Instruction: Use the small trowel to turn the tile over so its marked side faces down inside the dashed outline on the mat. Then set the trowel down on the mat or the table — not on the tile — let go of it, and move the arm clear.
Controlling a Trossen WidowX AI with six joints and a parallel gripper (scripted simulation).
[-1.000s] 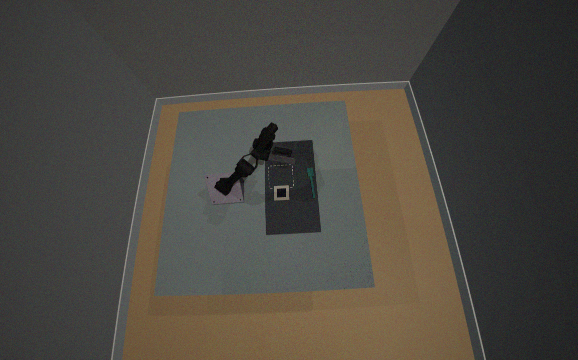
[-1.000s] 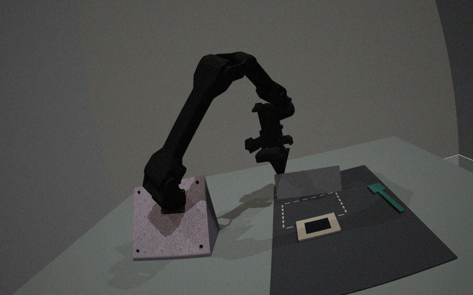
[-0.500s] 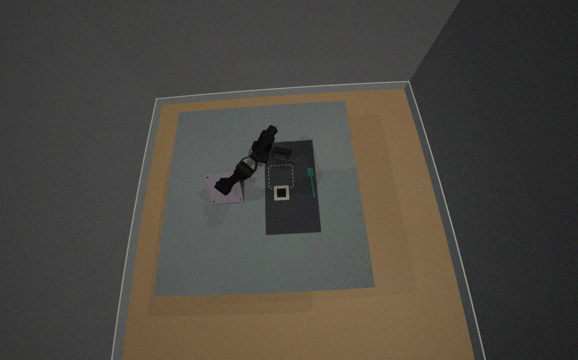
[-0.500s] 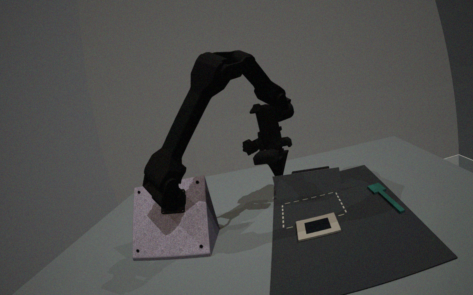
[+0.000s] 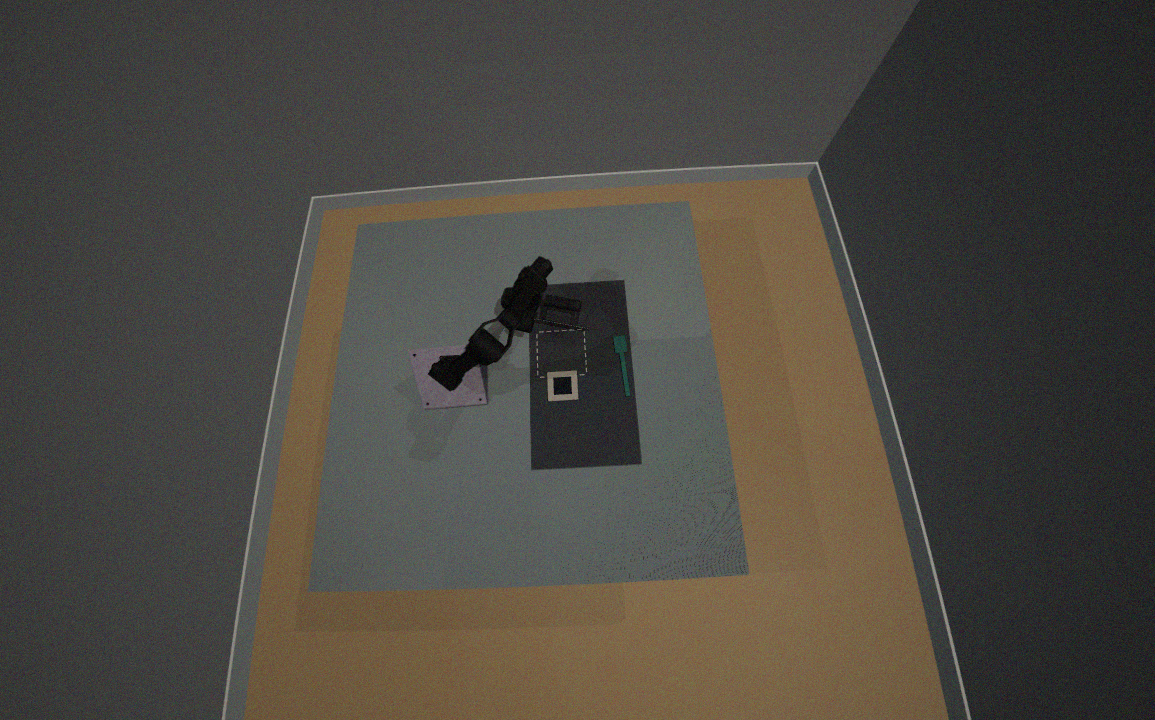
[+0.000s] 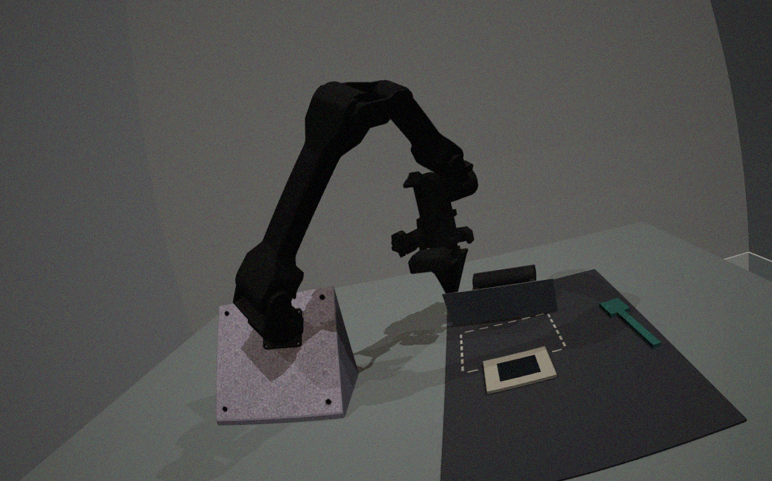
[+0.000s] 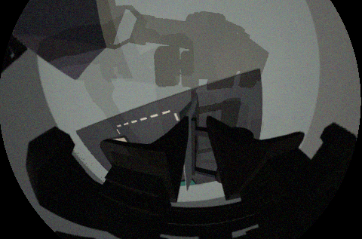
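Right now my gripper tip is 7 cm short of the trowel, 1 cm to the right of it and 1 cm above it. Also, from my gripper tip: dark mat: 18 cm to the right, 15 cm ahead, 8 cm below; teal t-shaped piece: 29 cm ahead, 15 cm to the right, 6 cm below; tile: 23 cm to the right, 9 cm ahead, 6 cm below.
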